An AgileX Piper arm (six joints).
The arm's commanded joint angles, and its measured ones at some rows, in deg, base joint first. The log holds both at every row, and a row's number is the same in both.
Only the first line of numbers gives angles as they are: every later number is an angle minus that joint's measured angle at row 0.
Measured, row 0: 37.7, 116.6, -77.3, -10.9, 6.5, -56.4
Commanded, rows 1 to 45: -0.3, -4.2, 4.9, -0.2, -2.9, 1.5; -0.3, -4.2, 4.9, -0.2, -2.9, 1.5; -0.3, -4.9, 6.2, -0.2, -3.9, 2.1; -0.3, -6.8, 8.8, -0.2, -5.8, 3.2; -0.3, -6.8, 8.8, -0.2, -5.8, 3.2; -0.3, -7.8, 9.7, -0.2, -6.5, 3.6; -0.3, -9.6, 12.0, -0.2, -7.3, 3.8; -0.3, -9.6, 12.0, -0.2, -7.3, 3.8; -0.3, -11.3, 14.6, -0.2, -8.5, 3.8; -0.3, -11.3, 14.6, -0.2, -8.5, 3.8; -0.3, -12.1, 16.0, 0.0, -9.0, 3.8; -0.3, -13.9, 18.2, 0.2, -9.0, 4.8; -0.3, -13.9, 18.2, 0.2, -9.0, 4.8; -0.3, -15.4, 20.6, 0.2, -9.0, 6.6; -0.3, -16.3, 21.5, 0.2, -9.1, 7.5; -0.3, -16.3, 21.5, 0.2, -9.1, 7.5; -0.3, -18.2, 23.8, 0.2, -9.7, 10.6; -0.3, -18.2, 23.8, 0.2, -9.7, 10.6; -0.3, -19.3, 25.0, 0.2, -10.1, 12.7; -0.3, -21.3, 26.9, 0.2, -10.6, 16.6; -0.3, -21.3, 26.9, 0.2, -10.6, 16.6; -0.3, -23.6, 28.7, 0.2, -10.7, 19.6; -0.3, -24.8, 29.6, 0.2, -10.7, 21.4; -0.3, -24.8, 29.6, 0.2, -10.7, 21.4; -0.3, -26.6, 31.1, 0.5, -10.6, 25.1; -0.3, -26.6, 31.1, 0.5, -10.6, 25.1; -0.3, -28.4, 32.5, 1.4, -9.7, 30.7; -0.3, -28.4, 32.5, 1.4, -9.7, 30.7; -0.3, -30.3, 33.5, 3.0, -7.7, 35.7; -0.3, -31.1, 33.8, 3.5, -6.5, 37.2; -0.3, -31.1, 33.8, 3.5, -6.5, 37.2; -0.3, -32.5, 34.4, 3.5, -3.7, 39.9; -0.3, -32.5, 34.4, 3.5, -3.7, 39.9; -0.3, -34.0, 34.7, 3.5, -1.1, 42.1; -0.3, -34.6, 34.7, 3.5, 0.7, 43.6; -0.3, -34.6, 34.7, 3.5, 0.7, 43.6; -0.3, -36.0, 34.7, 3.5, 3.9, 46.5; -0.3, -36.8, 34.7, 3.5, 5.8, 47.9; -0.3, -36.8, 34.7, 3.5, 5.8, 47.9; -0.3, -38.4, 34.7, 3.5, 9.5, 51.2; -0.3, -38.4, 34.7, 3.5, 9.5, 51.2; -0.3, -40.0, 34.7, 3.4, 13.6, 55.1; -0.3, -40.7, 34.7, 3.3, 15.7, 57.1; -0.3, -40.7, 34.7, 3.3, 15.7, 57.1; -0.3, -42.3, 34.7, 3.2, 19.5, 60.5
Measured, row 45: 0.0, -40.2, 34.6, 3.4, 14.2, 55.4
